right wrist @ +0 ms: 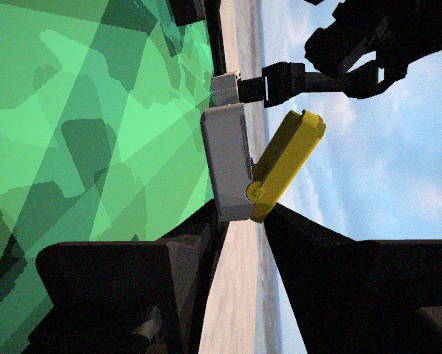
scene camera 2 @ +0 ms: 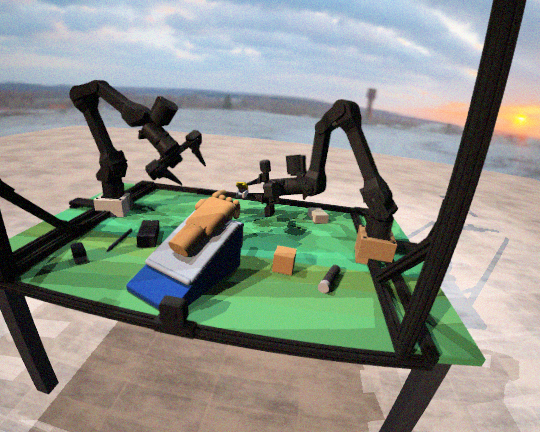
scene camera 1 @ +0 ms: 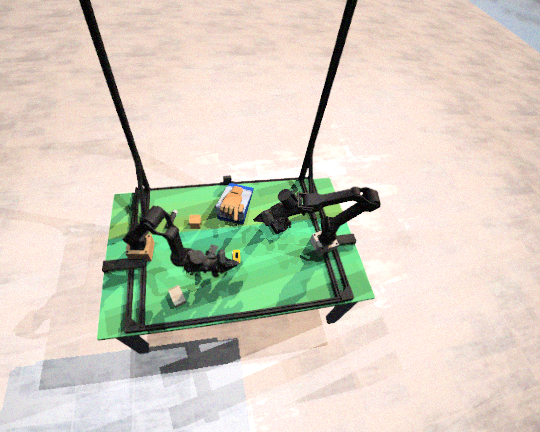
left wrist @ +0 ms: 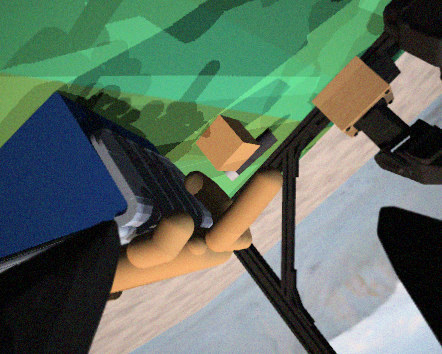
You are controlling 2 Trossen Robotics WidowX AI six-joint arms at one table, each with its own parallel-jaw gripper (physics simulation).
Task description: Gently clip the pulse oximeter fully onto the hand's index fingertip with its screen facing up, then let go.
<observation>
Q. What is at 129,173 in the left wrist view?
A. A grey pad on blue block.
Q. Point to an index finger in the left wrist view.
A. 267,181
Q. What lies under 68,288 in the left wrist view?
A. My left gripper.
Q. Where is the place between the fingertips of my right gripper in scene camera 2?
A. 242,189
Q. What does the tan cube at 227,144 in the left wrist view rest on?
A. The table.
</observation>
